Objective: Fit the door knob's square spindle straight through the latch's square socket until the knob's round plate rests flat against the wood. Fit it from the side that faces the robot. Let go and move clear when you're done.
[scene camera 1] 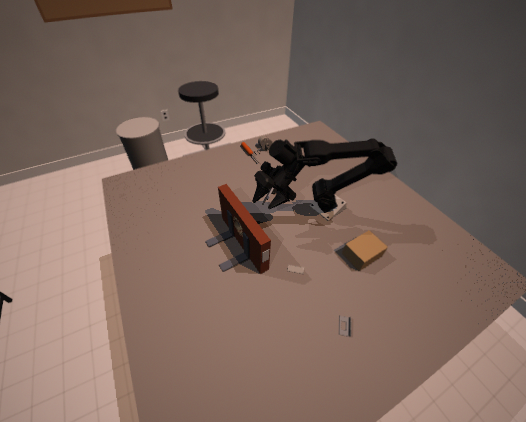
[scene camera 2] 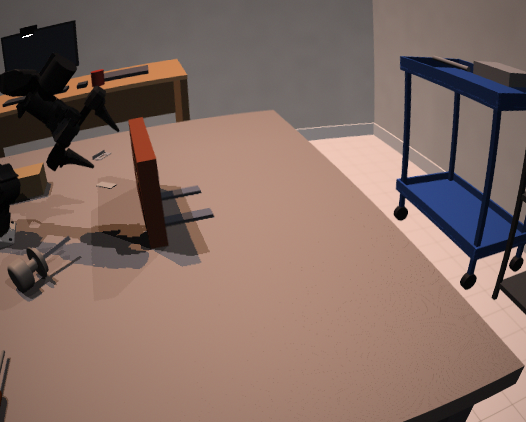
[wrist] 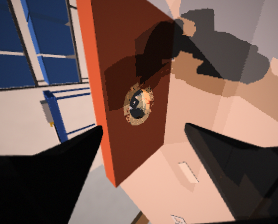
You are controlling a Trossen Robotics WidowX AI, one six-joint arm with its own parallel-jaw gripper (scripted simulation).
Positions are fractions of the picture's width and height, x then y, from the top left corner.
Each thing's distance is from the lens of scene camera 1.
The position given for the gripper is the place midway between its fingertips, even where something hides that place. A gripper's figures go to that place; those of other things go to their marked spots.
gripper (scene camera 1: 0.50, 0.49): 88 cm
cardboard box (scene camera 1: 0.69, 0.59): 96 cm
wooden door block (scene camera 1: 0.49, 0.57): 77 cm
The marked spots on the wooden door block and the cardboard box are 39 cm apart.
